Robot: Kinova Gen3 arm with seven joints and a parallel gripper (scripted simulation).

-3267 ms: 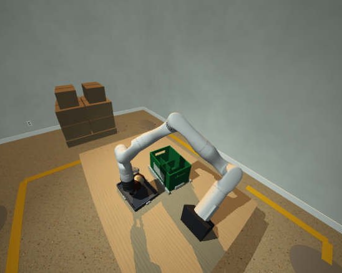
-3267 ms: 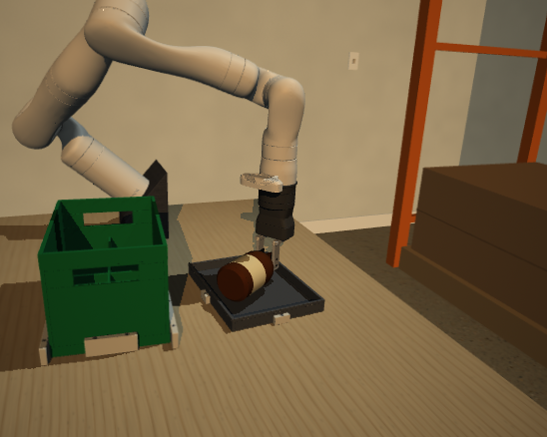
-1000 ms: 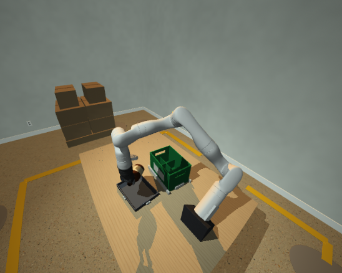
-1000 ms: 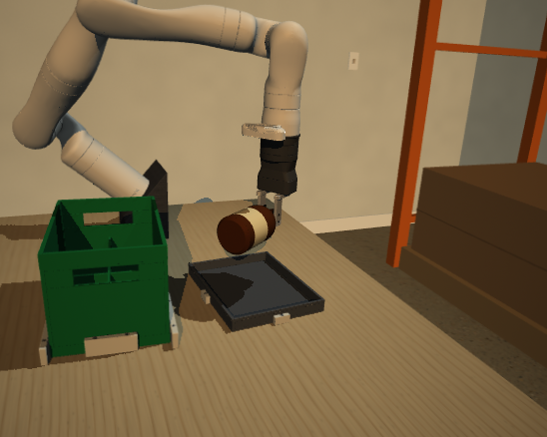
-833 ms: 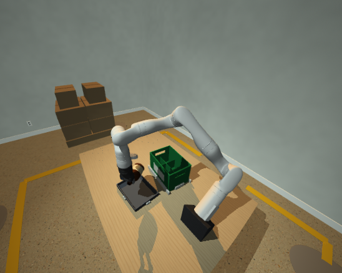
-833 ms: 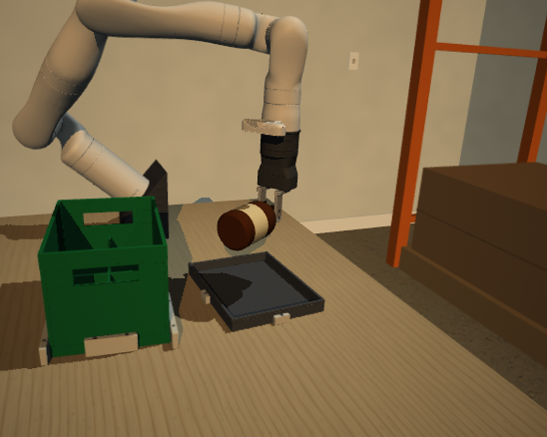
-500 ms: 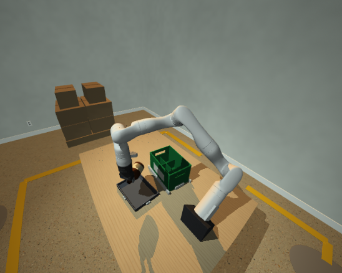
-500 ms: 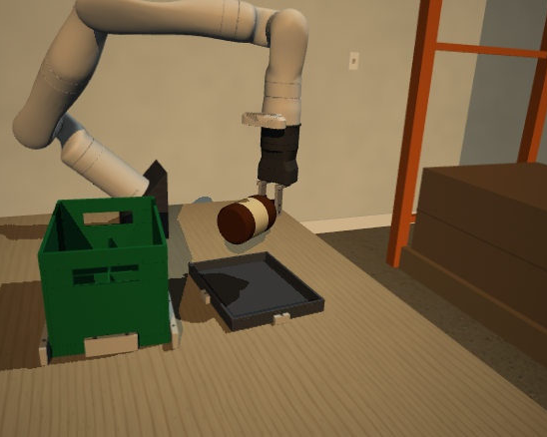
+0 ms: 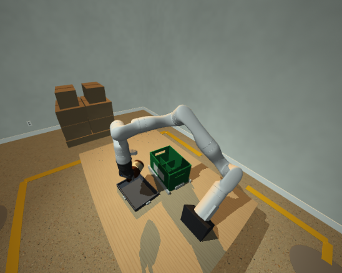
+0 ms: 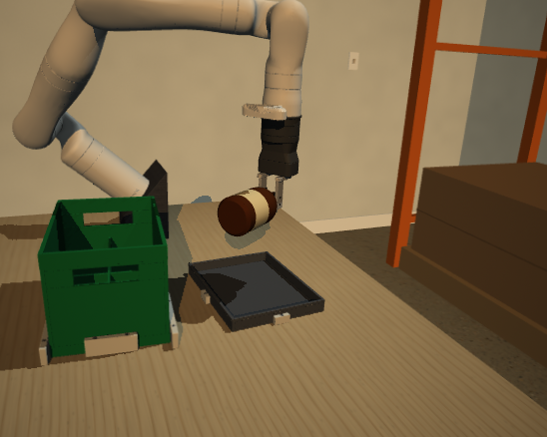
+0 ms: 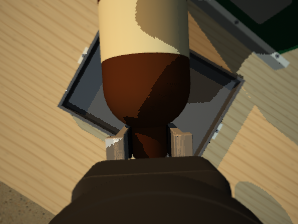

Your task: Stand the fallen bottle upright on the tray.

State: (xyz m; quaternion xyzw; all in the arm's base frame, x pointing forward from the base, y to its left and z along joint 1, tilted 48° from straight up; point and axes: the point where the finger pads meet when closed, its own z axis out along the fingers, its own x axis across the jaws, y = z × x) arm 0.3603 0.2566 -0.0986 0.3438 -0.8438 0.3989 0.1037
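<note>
The brown bottle is 4 cm to the right of my hand, 3 cm ahead of it and 1 cm below it. The rest, counted from my hand: dark tray (18 cm below, 4 cm to the right, 2 cm ahead); then green crate (31 cm to the right, 11 cm below, 4 cm ahead).
</note>
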